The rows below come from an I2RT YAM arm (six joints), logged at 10 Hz.
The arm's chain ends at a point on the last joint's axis. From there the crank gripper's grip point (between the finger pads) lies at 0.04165 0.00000 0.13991 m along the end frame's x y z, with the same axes.
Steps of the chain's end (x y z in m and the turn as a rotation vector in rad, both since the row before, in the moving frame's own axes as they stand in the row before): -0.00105 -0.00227 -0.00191 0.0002 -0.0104 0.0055; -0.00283 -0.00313 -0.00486 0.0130 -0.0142 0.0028; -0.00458 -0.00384 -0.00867 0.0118 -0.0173 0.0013; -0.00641 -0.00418 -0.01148 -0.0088 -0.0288 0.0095; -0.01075 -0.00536 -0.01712 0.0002 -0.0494 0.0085
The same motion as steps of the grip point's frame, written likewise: -0.00251 -0.00207 -0.00148 0.0002 -0.0104 0.0055; -0.00482 -0.00484 -0.00429 0.0130 -0.0142 0.0028; -0.00701 -0.00544 -0.00798 0.0118 -0.0173 0.0013; -0.01046 -0.00257 -0.01035 -0.0088 -0.0288 0.0095; -0.01771 -0.00506 -0.01523 0.0002 -0.0494 0.0085
